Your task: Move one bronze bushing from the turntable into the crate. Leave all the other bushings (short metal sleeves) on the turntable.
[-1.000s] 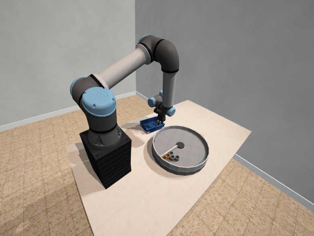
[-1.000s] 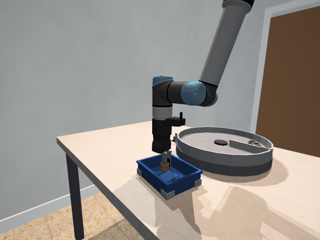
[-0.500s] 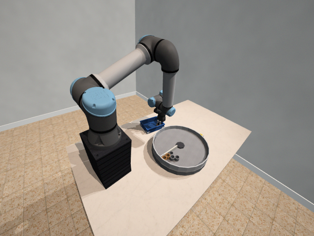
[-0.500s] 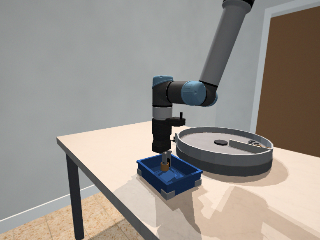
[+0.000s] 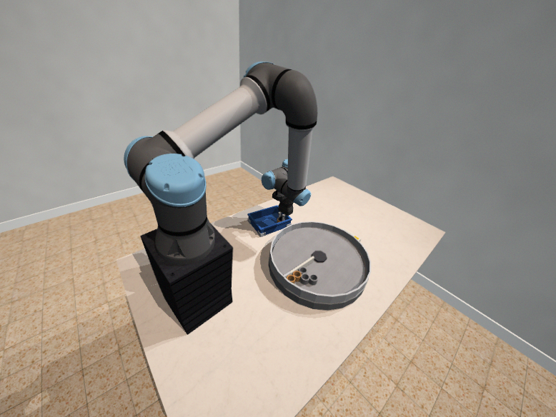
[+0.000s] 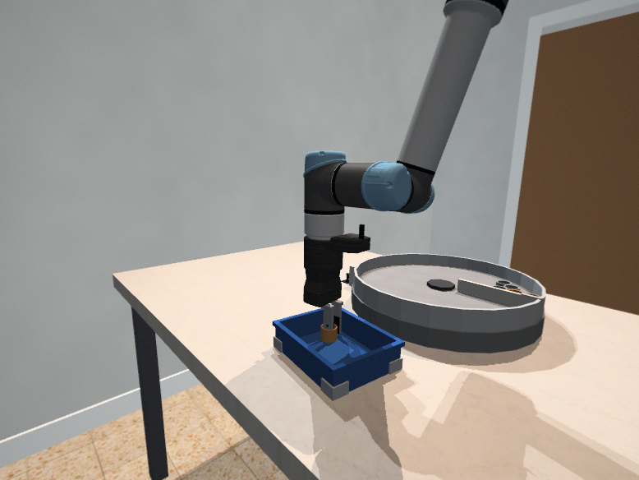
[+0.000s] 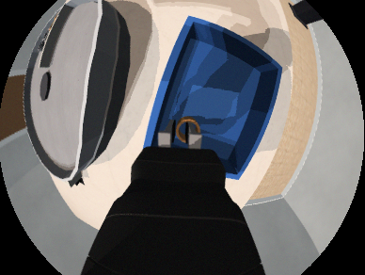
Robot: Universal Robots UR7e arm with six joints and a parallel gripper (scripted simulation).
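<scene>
Right now my hand is 50 mm to the right of the blue crate and 40 mm past it. The rest, counted from my hand: round grey turntable (310 mm to the right, 90 mm behind, 20 mm above).
</scene>
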